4 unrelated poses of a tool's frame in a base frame.
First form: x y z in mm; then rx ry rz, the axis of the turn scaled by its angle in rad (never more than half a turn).
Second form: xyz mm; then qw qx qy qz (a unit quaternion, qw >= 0). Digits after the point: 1 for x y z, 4 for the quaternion.
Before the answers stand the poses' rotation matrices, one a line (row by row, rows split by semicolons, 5 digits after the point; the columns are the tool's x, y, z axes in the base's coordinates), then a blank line. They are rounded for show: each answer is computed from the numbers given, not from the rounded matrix.
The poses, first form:
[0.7, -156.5, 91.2, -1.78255, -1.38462, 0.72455]
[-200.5, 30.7, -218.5, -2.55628, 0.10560, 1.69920]
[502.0, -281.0, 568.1, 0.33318, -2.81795, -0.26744]
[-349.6, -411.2, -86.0, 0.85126, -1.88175, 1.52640]
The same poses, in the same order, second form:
0.25375 0.54121 -0.80169; 0.96719 -0.13137 0.21745; 0.01237 -0.83056 -0.55679
0.38623 -0.09601 -0.91739; -0.01832 -0.99517 0.09644; -0.92222 -0.02044 -0.38612
-0.93108 -0.19932 -0.30556; -0.25324 0.95601 0.14805; 0.26261 0.21522 -0.94059
-0.63789 -0.76933 -0.03500; -0.12445 0.14783 -0.98115; 0.76001 -0.62151 -0.19005

[0.7, -156.5, 91.2, 0.3760, -0.6968, -0.5412, 0.2832]
[-200.5, 30.7, -218.5, 0.0351, -0.8318, 0.0344, 0.5529]
[502.0, -281.0, 568.1, 0.1452, 0.1157, -0.9782, -0.0928]
[-349.6, -411.2, -86.0, 0.2828, 0.3179, -0.7028, 0.5701]

